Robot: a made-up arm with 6 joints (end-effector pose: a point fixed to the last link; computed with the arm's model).
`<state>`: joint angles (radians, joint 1 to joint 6).
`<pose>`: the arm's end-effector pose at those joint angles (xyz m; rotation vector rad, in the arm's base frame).
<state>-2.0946 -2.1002 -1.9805 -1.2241 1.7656 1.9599</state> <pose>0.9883 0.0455 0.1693 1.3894 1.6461 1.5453</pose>
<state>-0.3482 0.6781 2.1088 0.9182 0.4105 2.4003</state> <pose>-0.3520 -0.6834 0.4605 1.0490 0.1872 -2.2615</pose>
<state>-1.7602 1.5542 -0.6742 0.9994 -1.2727 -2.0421</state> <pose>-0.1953 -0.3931 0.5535 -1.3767 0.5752 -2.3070</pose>
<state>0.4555 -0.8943 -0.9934 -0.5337 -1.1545 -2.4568</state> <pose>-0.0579 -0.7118 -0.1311 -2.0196 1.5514 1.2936</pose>
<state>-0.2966 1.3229 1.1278 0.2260 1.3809 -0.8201</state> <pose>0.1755 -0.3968 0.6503 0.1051 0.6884 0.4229</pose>
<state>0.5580 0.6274 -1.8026 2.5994 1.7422 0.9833</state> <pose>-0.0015 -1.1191 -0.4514 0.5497 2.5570 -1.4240</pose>
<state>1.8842 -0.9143 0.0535 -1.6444 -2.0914 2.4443</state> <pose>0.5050 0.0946 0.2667 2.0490 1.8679 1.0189</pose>
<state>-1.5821 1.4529 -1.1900 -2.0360 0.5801 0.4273</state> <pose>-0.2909 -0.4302 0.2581 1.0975 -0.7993 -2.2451</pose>
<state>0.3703 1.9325 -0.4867 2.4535 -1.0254 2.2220</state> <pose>-0.2856 -0.8146 -0.2898 -1.3836 -0.0824 2.4012</pose>
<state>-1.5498 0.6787 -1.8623 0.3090 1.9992 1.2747</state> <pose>-0.4437 -1.1874 0.4413 1.5973 0.7621 -2.5943</pose>
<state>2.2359 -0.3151 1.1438 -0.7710 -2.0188 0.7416</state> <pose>0.7722 -0.1642 -0.2248 0.4552 2.1594 -0.9756</pose>
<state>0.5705 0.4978 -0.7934 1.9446 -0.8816 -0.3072</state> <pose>-0.3860 -0.6426 0.0167 -1.2873 -0.6150 -0.3323</pose>
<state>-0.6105 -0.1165 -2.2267 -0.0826 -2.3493 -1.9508</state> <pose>-0.6521 -0.8556 -0.0528 -0.5206 -2.8990 -0.6681</pose>
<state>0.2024 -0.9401 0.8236 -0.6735 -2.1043 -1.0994</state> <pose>-0.2829 -0.5761 -0.4722 1.1346 -1.1860 -0.2445</pose>
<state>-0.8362 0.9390 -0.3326 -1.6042 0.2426 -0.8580</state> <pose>-0.0535 -0.4984 0.0307 2.2050 1.3481 -1.5058</pose>
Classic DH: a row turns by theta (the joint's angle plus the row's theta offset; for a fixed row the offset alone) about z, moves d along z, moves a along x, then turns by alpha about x. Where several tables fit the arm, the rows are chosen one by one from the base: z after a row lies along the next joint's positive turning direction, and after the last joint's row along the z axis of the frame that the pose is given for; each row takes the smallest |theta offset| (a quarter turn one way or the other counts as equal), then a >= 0, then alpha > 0; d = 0 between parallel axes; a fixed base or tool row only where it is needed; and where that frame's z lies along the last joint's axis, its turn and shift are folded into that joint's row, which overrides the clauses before.
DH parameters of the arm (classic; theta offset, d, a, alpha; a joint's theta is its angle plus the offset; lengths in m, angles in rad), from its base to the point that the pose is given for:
base (fixed): 0 0.0508 0 1.5708
joint 1: 1.5708 0.3957 0.1065 1.5708
joint 2: 1.5708 -0.242 0.1125 1.5708
joint 3: 0 0.0671 -0.11 1.5708
joint 4: -1.5708 -0.3921 0.2504 1.5708
joint 5: 1.5708 -0.0973 0.3462 -1.5708
joint 6: 1.0686 0 -0.1078 0
tool (fixed): 2.073 0.315 0 0

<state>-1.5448 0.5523 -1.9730 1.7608 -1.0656 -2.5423</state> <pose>0.3977 -0.5562 0.5025 -2.4959 -0.3681 -0.4955</pose>
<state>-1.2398 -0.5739 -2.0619 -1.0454 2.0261 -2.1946</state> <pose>0.2547 -1.2211 0.6885 0.9180 -1.5440 2.1294</pose>
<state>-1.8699 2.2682 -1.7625 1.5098 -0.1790 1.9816</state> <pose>0.0340 -0.5001 0.1858 -2.9635 -0.7246 0.5336</pose>
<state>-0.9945 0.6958 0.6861 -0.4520 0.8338 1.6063</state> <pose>0.3394 -0.5542 0.2119 2.3163 0.0911 1.6491</pose>
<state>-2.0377 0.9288 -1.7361 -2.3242 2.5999 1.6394</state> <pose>-0.5457 -1.2336 0.3736 1.8011 -0.8603 0.0459</pose>
